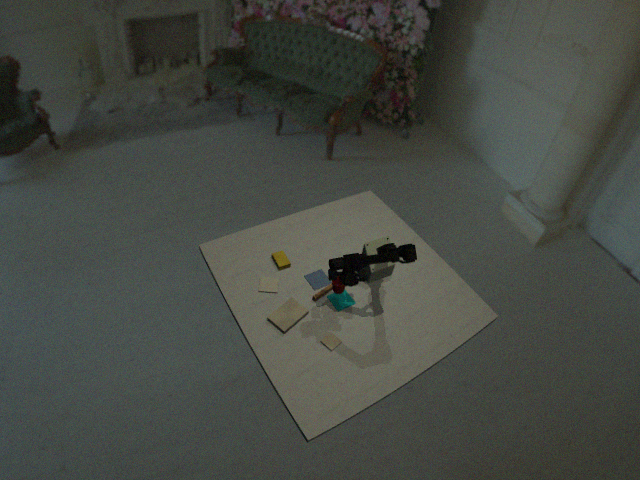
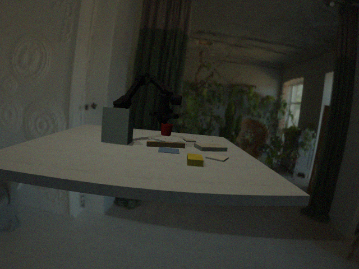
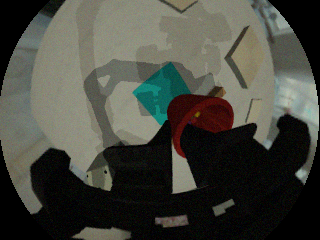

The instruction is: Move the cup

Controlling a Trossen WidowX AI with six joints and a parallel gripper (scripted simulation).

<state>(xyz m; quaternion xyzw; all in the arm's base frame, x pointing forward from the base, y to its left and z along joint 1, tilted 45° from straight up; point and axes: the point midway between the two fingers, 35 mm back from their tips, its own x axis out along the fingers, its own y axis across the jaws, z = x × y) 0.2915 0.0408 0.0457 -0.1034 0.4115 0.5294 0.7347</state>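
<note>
Right now my gripper tip is 1 cm short of the teal pad, 1 cm to the right of it and 11 cm above it. Round my gripper tip: blue-grey pad (5 cm ahead, 16 cm to the right, 11 cm below); then wooden bar (3 cm ahead, 7 cm to the right, 10 cm below); then red cup (3 cm ahead, 2 cm to the right).
</note>
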